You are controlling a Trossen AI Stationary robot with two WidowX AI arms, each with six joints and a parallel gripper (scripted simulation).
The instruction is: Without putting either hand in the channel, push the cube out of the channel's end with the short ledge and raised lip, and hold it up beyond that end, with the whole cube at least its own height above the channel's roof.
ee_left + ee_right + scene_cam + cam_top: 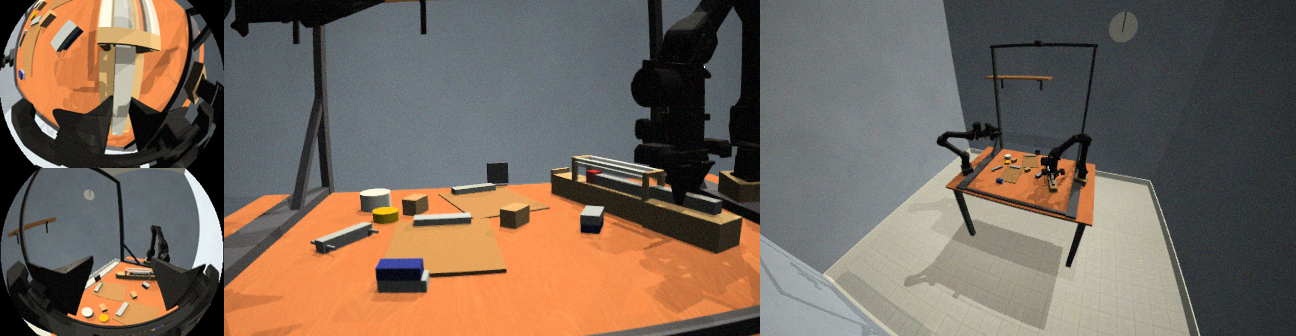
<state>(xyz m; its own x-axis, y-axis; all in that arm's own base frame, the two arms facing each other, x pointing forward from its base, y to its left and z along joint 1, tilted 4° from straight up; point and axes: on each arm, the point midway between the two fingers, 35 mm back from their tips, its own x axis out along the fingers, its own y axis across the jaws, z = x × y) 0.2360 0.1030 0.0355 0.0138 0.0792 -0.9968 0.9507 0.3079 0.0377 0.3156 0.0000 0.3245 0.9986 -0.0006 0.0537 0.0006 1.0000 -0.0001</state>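
The tan channel lies 170 mm behind my left hand, 30 mm to the right of it and 30 mm below it. Round my left hand: yellow disc: 450 mm to the right, 270 mm behind, 70 mm below; pegged bar: 520 mm to the right, 160 mm behind, 70 mm below.
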